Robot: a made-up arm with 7 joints.
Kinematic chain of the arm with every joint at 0, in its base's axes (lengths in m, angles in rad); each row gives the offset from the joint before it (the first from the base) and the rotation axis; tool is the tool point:
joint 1: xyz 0 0.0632 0 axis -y
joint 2: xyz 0 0.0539 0 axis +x
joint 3: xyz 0 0 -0.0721 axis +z
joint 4: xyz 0 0 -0.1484 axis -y
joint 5: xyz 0 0 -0.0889 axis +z
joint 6: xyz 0 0 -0.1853 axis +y
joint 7: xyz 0 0 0 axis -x
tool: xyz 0 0 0
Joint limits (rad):
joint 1: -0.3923..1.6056
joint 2: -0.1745..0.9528
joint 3: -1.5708..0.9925
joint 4: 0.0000..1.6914
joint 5: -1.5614..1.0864
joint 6: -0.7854..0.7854
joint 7: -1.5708..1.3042
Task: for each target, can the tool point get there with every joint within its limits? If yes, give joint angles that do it. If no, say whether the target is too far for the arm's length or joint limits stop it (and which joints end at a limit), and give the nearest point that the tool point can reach.
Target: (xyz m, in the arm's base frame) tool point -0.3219 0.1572 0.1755
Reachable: no: joint limits stop it (at a limit: joint 1, joint 2, joint 4) | nearest point -0.0813 0.4012 0.1480 | short by 0.344 m
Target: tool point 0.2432 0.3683 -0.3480
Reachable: yes | joints 0.5545 0.6036 -0.9629 0.1508 -0.6012 0.2815 -1.3200
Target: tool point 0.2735 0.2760 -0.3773
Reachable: yes | joints 0.5231 0.3767 -0.4386 0.1966 -1.0088 0.3218 -0.8122
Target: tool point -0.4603 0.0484 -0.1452
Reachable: no: joint limits stop it (at a limit: joint 1, joint 3, joint 4) | nearest point -0.1234 0.0456 -0.2982 | short by 0.370 m
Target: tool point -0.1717 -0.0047 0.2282
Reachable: no: joint limits stop it (at a limit: joint 1, joint 2, joint 4) | nearest point 0.1513 -0.0590 0.2353 | short by 0.328 m
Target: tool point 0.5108 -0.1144 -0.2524
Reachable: no: too far | nearest point 0.4103 -0.0529 -0.2027 | short by 0.128 m
